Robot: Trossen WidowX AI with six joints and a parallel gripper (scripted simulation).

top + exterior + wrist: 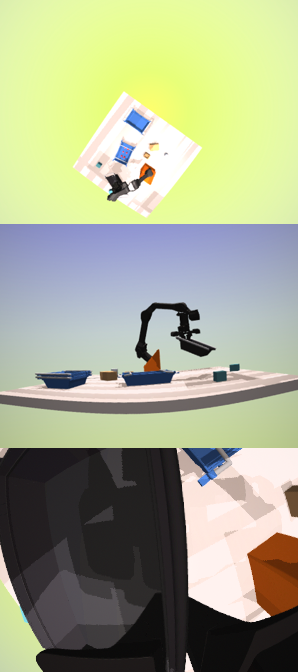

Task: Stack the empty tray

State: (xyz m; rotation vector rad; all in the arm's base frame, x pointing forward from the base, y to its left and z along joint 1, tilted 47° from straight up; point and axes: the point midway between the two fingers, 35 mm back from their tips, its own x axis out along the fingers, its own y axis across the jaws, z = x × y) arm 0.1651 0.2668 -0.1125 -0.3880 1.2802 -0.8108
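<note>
My gripper tip is now 80 mm to the right of the black tray and 30 mm short of it. Round my gripper tip: small grey cylinder (570 mm to the right, 240 mm behind, 160 mm below); then box (550 mm to the right, 170 mm below, 50 mm behind).
</note>
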